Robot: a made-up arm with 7 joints.
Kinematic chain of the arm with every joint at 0, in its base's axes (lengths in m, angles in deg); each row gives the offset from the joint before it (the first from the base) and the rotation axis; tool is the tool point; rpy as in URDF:
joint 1: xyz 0 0 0.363 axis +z
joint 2: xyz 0 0 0 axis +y
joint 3: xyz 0 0 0.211 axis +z
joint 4: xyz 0.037 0 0 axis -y
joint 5: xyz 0.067 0 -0.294 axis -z
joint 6: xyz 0 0 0 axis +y
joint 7: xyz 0.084 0 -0.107 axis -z
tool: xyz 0 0 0 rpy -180 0 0
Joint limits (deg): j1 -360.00..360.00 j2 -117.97..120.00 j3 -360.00..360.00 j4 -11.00..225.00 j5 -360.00..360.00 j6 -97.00..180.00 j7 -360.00..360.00
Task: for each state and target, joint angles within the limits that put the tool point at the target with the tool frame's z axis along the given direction. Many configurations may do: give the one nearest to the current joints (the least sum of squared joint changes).
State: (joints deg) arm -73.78 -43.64 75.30 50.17 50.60 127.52 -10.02
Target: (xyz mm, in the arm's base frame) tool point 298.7 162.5 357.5 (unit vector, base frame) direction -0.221 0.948 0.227
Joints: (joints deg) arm -77.56 -14.84 83.41 38.50 103.08 115.93 -10.02
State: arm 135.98 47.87 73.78 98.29 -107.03 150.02 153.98
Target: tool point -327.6 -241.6 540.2 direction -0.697 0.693 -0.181
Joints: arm 149.76 41.30 108.76 72.44 -114.07 128.91 153.98
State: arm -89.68 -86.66 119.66 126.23 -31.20 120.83 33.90
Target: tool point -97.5 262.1 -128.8 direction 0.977 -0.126 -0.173
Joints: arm -45.31 -117.72 168.75 132.82 -29.63 87.46 33.90
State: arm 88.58 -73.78 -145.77 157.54 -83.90 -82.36 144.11
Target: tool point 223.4 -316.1 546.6 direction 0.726 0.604 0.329
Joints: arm 109.68 -65.58 -147.92 163.01 -98.44 -97.00 144.11
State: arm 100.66 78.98 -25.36 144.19 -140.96 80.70 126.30
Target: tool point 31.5 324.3 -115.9 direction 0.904 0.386 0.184
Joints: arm 100.66 119.69 5.96 127.83 -107.72 103.28 126.30
